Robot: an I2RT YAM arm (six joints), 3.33 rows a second.
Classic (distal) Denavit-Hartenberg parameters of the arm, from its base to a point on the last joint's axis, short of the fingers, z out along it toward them. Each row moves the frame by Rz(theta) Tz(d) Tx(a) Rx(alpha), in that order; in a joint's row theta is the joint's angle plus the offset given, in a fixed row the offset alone. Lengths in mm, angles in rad.
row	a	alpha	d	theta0
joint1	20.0	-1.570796	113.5	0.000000
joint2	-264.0	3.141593	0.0	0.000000
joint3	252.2	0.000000	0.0	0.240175
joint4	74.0	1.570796	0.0	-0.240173
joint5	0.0	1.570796	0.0	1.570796
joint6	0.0	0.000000	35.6	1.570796
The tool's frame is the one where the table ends.
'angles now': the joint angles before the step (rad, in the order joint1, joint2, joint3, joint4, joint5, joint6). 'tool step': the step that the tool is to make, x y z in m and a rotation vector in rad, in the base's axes. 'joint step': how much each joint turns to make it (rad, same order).
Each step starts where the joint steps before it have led.
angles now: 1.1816 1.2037 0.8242 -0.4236 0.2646 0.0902
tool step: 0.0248 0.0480 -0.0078 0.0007 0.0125 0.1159
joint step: -0.0281 0.2224 0.1285 0.1098 -0.1093 -0.0966
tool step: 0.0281 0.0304 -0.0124 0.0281 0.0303 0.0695
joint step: -0.0505 0.1614 0.0946 0.0848 -0.1132 -0.0564
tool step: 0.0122 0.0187 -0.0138 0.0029 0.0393 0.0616
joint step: -0.0144 0.1025 0.0575 0.0296 -0.0797 -0.0274
